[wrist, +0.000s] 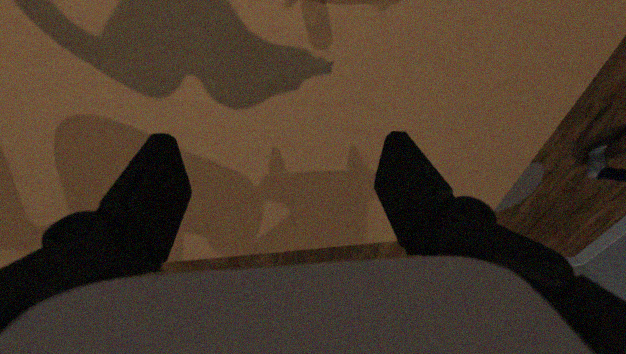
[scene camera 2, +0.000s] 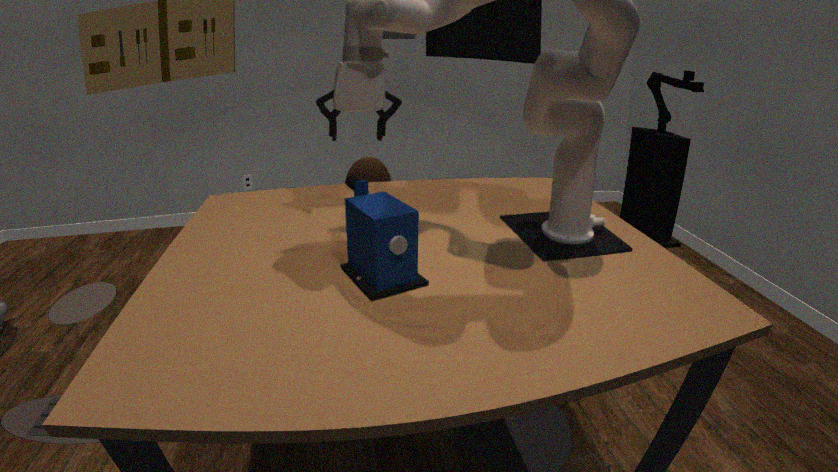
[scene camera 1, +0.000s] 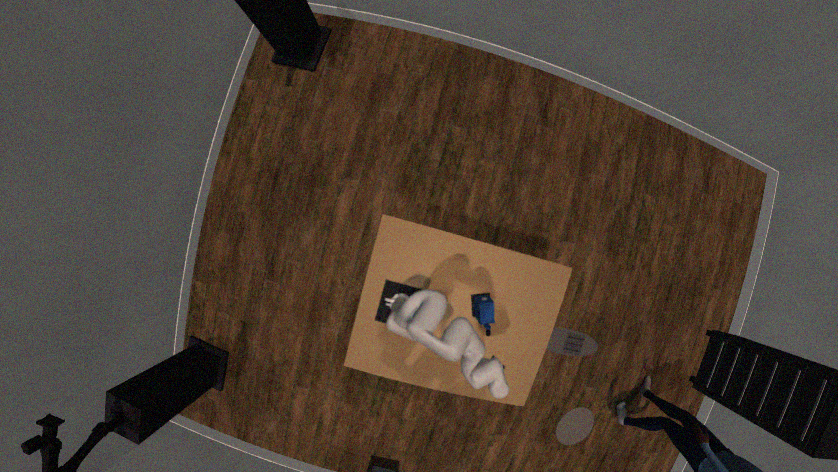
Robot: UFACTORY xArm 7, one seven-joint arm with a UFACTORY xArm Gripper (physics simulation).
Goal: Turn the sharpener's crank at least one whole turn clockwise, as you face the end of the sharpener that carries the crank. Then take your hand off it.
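Pixels of known places: gripper, fingertip midpoint: (wrist: 285, 161) (scene camera 2: 356, 139) (scene camera 1: 483, 356); arm's base at its link origin: (scene camera 2: 567, 232) (scene camera 1: 401, 304).
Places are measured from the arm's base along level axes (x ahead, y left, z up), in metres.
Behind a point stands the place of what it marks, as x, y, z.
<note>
The blue sharpener (scene camera 1: 483, 308) @(0.395, 0.141, 0.122) (scene camera 2: 382, 240) @(0.423, 0.186, 0.087) stands upright on its black base on the table (scene camera 1: 410, 240) @(-0.058, 0.348, -0.007) (scene camera 2: 246, 363) @(0.622, 0.351, -0.006). Its crank (scene camera 1: 487, 329) @(0.445, 0.048, 0.142) points toward the lower edge of the scene camera 1 view. In the scene camera 2 view the crank's blue upper part (scene camera 2: 361, 188) @(0.449, 0.061, 0.131) shows above the body's far end; the rest is hidden. My gripper (scene camera 2: 357, 138) @(0.454, -0.072, 0.193) (wrist: 285, 161) @(0.454, -0.072, 0.193) is open and empty, pointing down, high above the table beyond the crank end, apart from the crank. The sharpener does not show in the wrist view. The arm mostly hides the gripper in the scene camera 1 view.
The arm's base stands on a black plate (scene camera 1: 384, 316) @(-0.067, -0.093, 0.004) (scene camera 2: 542, 243) @(0.084, 0.041, -0.004) on the table. A brown rounded thing (scene camera 2: 368, 170) shows behind the table's far edge. A person (scene camera 1: 691, 425) is on the floor beyond the table's lower right corner. A black pedestal (scene camera 1: 167, 389) (scene camera 2: 653, 181) stands apart.
</note>
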